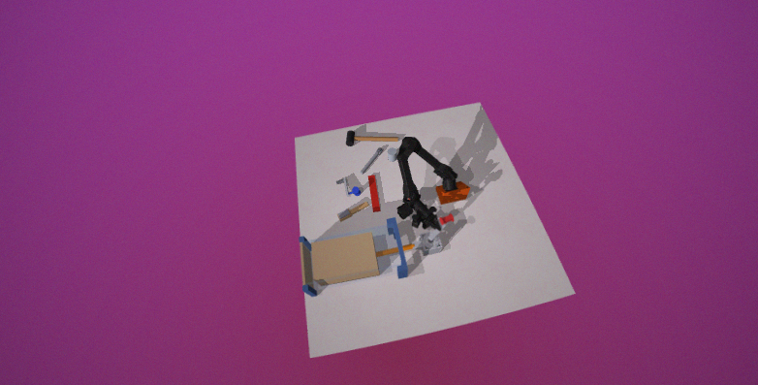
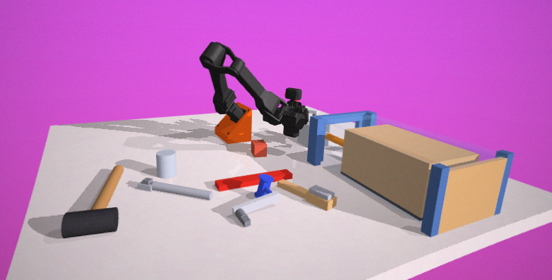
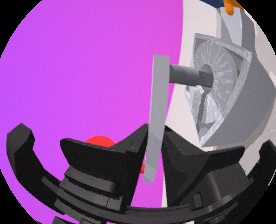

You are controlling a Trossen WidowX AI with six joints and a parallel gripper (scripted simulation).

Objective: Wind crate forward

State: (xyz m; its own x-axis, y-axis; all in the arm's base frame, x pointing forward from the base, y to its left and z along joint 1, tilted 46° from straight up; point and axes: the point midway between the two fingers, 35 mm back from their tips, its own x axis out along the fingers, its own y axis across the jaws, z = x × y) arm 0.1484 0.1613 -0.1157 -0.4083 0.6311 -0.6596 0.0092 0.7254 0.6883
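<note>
Right now my gripper tip is 40 mm past the red knob, 30 mm to the left of it and 40 mm below it. Also, from my gripper tip: red-knobbed crank (10 mm to the right, 10 mm above); then rack (450 mm ahead, 20 mm to the left, 60 mm below); then grey winch (30 mm ahead, 10 mm to the left, 100 mm below).
</note>
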